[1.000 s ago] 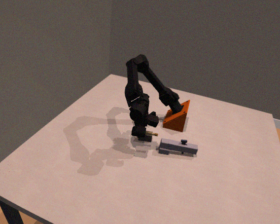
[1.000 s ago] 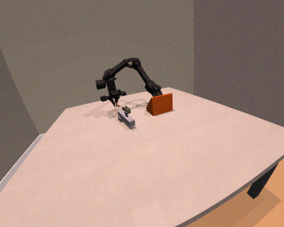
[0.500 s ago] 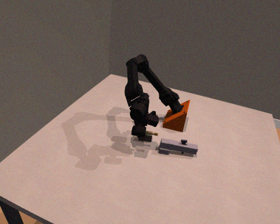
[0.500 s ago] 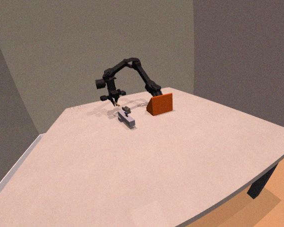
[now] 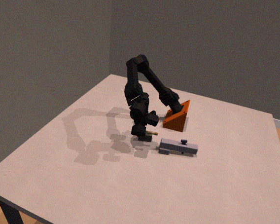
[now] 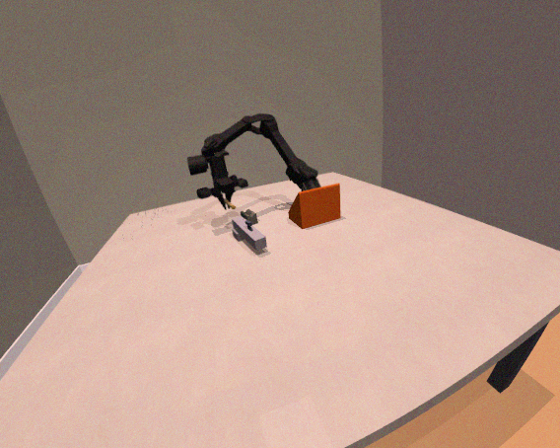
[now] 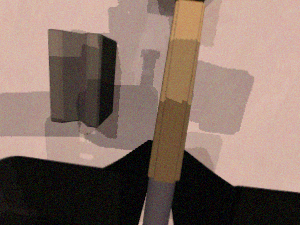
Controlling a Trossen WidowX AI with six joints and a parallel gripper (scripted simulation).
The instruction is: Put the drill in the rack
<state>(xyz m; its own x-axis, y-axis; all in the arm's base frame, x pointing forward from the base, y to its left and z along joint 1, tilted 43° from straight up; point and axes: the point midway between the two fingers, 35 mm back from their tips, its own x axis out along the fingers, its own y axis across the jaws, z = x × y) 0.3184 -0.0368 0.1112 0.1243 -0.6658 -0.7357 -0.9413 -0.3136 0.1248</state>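
Right now my gripper tip is 8 cm past the rack, 5 cm above it and 1 cm to the right of it. Round my gripper tip: t-shaped key 21 cm to the left, 6 cm behind, 1 cm below; then drill 4 cm to the left, 3 cm above, 1 cm behind; then grey block 19 cm to the left, 6 cm behind, 3 cm below.
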